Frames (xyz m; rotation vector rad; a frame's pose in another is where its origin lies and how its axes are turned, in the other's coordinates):
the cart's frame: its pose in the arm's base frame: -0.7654 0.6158 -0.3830 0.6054 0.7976 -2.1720
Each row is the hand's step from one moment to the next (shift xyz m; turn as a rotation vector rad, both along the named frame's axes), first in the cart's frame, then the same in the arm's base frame.
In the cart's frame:
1: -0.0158 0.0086 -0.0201 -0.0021 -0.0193 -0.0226
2: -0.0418 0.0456 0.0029 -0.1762 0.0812 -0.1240
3: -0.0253 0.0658 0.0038 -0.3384 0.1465 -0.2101
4: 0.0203 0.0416 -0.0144 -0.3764 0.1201 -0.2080
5: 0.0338 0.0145 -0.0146 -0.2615 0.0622 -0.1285
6: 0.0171 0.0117 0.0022 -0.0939 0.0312 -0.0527
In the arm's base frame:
1: 0.0198 0.0168 -0.0071 -0.0096 0.0272 -0.0076
2: 0.0603 -0.0068 0.0121 0.1927 0.1259 -0.0047
3: 0.0654 -0.0262 -0.0047 0.3581 0.2274 0.0137
4: 0.0217 -0.0220 -0.0374 0.3611 0.2582 0.0483
5: -0.0074 -0.0136 -0.0364 0.2319 0.1797 0.0522
6: -0.0020 -0.0159 -0.0133 0.0912 0.0643 0.0110

